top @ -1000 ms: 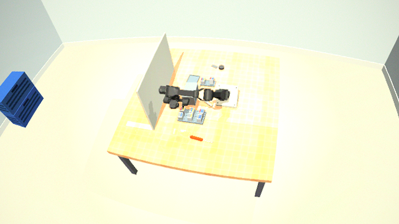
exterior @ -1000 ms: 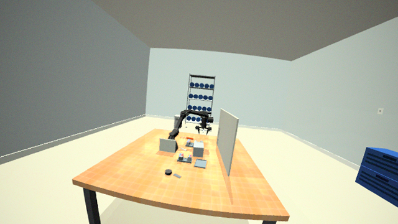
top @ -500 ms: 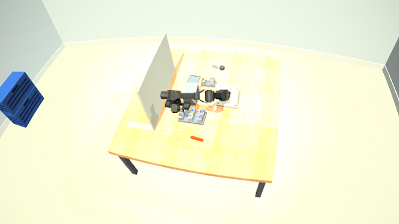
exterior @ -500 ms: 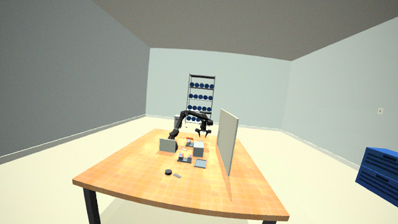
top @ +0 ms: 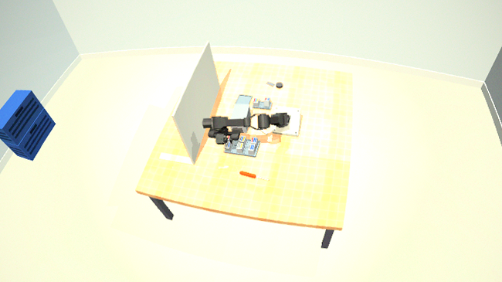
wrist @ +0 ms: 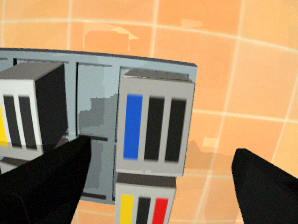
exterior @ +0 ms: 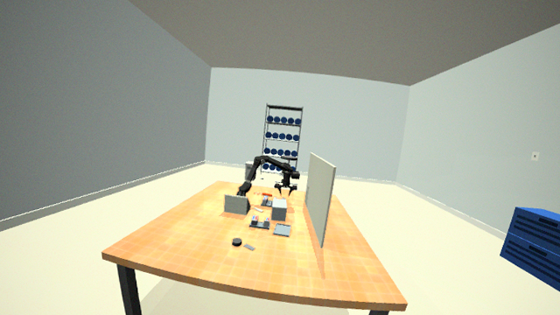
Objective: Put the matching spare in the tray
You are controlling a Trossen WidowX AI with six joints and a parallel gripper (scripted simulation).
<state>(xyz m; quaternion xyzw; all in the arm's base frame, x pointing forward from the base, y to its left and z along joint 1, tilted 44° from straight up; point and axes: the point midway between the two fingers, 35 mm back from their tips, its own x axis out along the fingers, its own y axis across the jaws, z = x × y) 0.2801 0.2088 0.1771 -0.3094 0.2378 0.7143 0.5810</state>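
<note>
My gripper tip is now 8 cm short of the flat grey tray, 41 cm to the left of it and 7 cm above it. The rest, counted from my gripper tip: mounted unit 22 cm to the right, 2 cm below; tall grey panel 24 cm ahead, 17 cm to the right, 15 cm above.
</note>
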